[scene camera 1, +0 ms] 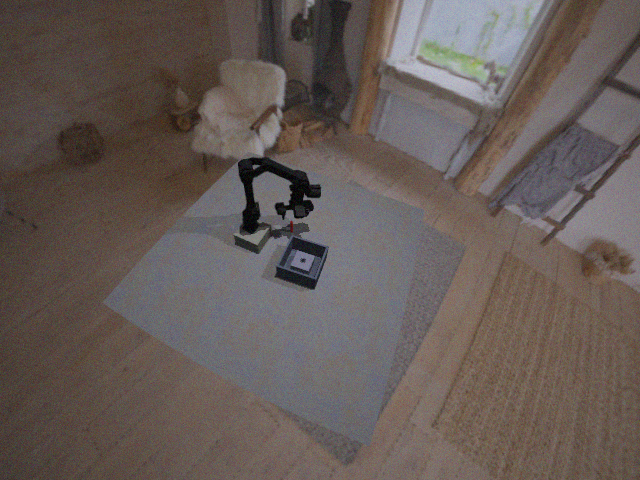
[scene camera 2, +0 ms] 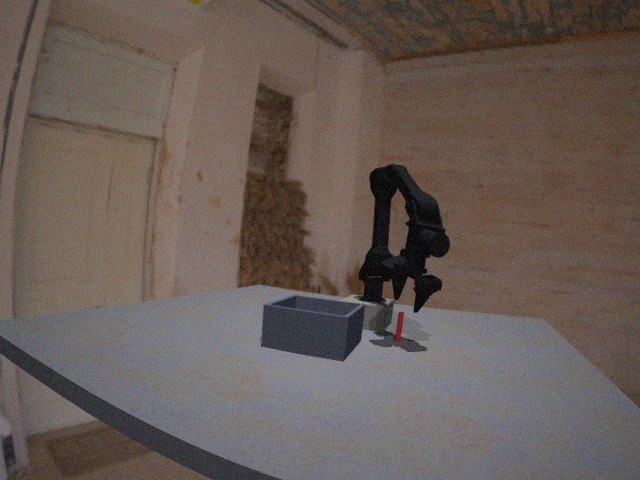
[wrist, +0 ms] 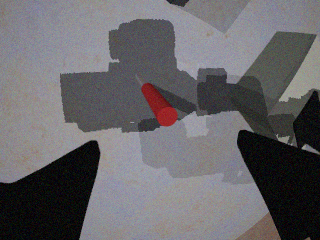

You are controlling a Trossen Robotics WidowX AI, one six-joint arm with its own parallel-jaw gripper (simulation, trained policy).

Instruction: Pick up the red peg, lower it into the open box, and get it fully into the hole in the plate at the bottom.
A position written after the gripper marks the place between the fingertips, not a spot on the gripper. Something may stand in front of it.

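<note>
Scene camera 2 shows the gripper [scene camera 2: 405,306] together with a box [scene camera 2: 317,327]. In the wrist view the gripper [wrist: 170,143] appears again, along with a red peg [wrist: 165,115], while scene camera 1 gives another sight of the box [scene camera 1: 283,268].
</note>
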